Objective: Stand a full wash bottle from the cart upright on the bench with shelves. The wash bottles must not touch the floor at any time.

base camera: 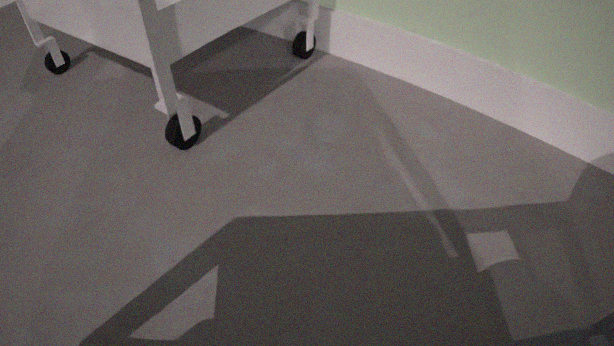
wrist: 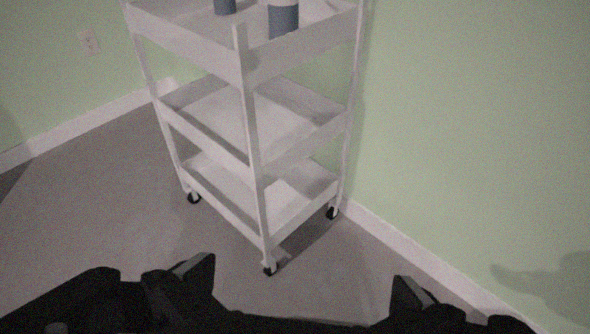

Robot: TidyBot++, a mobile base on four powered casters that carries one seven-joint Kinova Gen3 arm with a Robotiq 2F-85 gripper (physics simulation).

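Frame: origin at the arm's base, x ahead, y left, z up, level; metres.
Seen in the pictures: gripper, between the fingertips: (wrist: 301, 285).
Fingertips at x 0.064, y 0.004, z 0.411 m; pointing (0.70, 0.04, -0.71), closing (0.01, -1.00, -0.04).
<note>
A point is followed by its place in that frame.
The white three-tier cart (base camera: 162, 60) @(z -0.250, x 0.458, y 0.137 m) (wrist: 252, 130) @(z 0.186, x 0.456, y 0.139 m) stands near the green wall. Two wash bottles stand on its top tray in the wrist view, cut off by the top edge of the view. One bottle (wrist: 283, 20) @(z 0.340, x 0.594, y 0.098 m) with a blue-grey lower part is near the front corner. The other bottle (wrist: 225, 6) @(z 0.290, x 0.823, y 0.285 m) is farther left and back. Their caps are out of view. My gripper (wrist: 301, 285) @(z 0.411, x 0.064, y 0.004 m) is open and empty, with its fingers wide apart, in front of the cart and apart from it. The bench with shelves does not show in either view.
The cart's black casters (base camera: 183, 131) @(z -0.360, x 0.462, y 0.135 m) (wrist: 270, 270) @(z -0.354, x 0.461, y 0.139 m) rest on the grey floor (base camera: 300, 165) @(z -0.396, x 0.429, y -0.020 m) (wrist: 125, 240) @(z -0.397, x 0.519, y 0.674 m). A white baseboard (base camera: 450, 75) @(z -0.352, x 0.588, y -0.275 m) (wrist: 400, 240) @(z -0.330, x 0.601, y -0.259 m) runs along the green wall (base camera: 525, 40) @(z -0.254, x 0.541, y -0.358 m) (wrist: 475, 125) @(z 0.152, x 0.577, y -0.312 m) at the right. A wall outlet (wrist: 89, 42) @(z 0.005, x 1.234, y 1.094 m) is at the left. Dark shadows lie across the floor.
</note>
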